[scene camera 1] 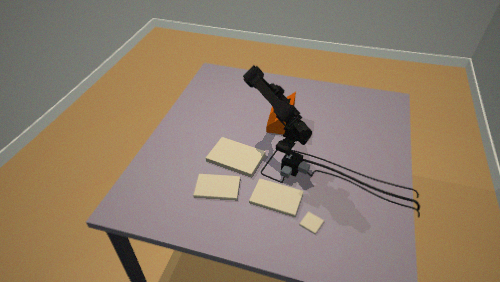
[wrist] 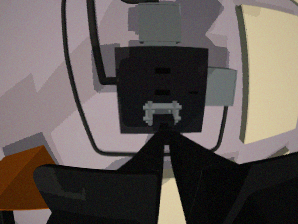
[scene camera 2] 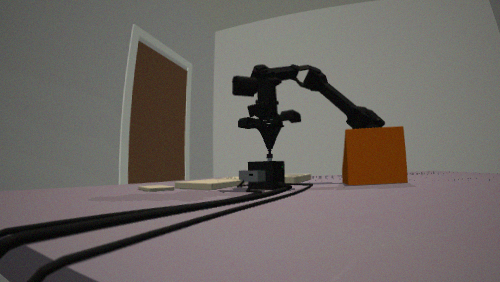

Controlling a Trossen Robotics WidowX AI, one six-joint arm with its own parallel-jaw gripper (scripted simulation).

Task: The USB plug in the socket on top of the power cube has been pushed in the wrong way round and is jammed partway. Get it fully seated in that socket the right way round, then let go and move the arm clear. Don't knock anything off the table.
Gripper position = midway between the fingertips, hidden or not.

My gripper (scene camera 2: 269, 149) carries a USB plug.
